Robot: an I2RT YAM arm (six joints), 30 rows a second.
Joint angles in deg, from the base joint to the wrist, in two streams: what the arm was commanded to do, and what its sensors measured. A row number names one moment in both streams.
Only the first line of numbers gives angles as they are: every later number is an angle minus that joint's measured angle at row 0.
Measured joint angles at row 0:
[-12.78, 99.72, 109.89, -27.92, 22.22, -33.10]
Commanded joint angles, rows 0 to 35:
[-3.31, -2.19, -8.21, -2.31, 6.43, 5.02]
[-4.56, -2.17, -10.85, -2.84, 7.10, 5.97]
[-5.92, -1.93, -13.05, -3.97, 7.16, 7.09]
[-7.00, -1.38, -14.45, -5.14, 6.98, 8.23]
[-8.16, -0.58, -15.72, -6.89, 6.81, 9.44]
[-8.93, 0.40, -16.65, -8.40, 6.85, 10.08]
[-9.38, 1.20, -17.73, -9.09, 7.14, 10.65]
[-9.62, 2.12, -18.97, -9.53, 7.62, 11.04]
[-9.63, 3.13, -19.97, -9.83, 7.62, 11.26]
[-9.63, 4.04, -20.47, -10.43, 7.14, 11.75]
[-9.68, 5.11, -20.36, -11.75, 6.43, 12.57]
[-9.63, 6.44, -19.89, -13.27, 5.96, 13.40]
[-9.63, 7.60, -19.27, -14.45, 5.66, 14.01]
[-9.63, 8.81, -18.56, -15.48, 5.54, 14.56]
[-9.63, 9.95, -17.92, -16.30, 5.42, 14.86]
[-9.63, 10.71, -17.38, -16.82, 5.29, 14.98]
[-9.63, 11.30, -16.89, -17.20, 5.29, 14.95]
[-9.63, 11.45, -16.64, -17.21, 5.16, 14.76]
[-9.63, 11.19, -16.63, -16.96, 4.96, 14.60]
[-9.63, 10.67, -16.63, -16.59, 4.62, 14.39]
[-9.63, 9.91, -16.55, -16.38, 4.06, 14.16]
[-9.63, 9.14, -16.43, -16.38, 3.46, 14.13]
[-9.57, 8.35, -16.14, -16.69, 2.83, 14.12]
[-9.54, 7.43, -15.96, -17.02, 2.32, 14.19]
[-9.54, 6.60, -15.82, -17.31, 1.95, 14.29]
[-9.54, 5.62, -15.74, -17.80, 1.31, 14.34]
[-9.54, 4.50, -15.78, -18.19, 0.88, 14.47]
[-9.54, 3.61, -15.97, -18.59, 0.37, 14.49]
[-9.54, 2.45, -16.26, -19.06, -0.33, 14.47]
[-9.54, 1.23, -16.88, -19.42, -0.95, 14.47]
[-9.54, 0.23, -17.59, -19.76, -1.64, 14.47]
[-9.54, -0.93, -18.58, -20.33, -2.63, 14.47]
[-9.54, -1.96, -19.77, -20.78, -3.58, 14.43]
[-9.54, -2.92, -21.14, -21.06, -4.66, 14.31]
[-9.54, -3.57, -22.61, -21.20, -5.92, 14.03]
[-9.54, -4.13, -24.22, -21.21, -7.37, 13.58]
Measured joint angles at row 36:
[-9.68, -1.27, -20.99, -18.23, -2.76, 13.57]
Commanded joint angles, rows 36 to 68:
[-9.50, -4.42, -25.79, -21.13, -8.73, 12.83]
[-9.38, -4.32, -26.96, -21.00, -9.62, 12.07]
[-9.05, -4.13, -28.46, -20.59, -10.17, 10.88]
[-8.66, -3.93, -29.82, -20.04, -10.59, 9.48]
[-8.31, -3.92, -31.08, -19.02, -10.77, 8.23]
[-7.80, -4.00, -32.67, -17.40, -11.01, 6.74]
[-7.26, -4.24, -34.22, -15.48, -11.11, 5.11]
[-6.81, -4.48, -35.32, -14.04, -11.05, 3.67]
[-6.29, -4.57, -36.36, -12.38, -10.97, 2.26]
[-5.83, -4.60, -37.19, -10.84, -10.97, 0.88]
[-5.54, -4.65, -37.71, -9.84, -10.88, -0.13]
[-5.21, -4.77, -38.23, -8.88, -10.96, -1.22]
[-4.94, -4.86, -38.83, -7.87, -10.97, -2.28]
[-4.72, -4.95, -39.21, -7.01, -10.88, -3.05]
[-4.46, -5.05, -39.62, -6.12, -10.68, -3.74]
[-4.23, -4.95, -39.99, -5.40, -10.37, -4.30]
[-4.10, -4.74, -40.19, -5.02, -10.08, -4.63]
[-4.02, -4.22, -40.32, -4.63, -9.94, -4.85]
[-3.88, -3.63, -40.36, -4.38, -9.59, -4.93]
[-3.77, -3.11, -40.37, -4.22, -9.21, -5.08]
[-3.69, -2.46, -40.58, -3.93, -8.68, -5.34]
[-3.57, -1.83, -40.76, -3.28, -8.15, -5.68]
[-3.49, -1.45, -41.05, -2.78, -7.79, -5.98]
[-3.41, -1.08, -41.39, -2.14, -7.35, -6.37]
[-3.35, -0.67, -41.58, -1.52, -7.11, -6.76]
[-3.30, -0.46, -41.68, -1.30, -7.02, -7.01]
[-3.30, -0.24, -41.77, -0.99, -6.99, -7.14]
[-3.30, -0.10, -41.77, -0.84, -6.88, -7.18]
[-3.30, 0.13, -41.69, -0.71, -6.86, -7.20]
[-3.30, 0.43, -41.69, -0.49, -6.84, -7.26]
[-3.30, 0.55, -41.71, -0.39, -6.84, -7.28]
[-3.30, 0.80, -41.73, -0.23, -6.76, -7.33]
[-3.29, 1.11, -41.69, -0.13, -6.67, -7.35]
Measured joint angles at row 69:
[-4.00, 1.12, -41.42, -1.51, -7.59, -6.36]
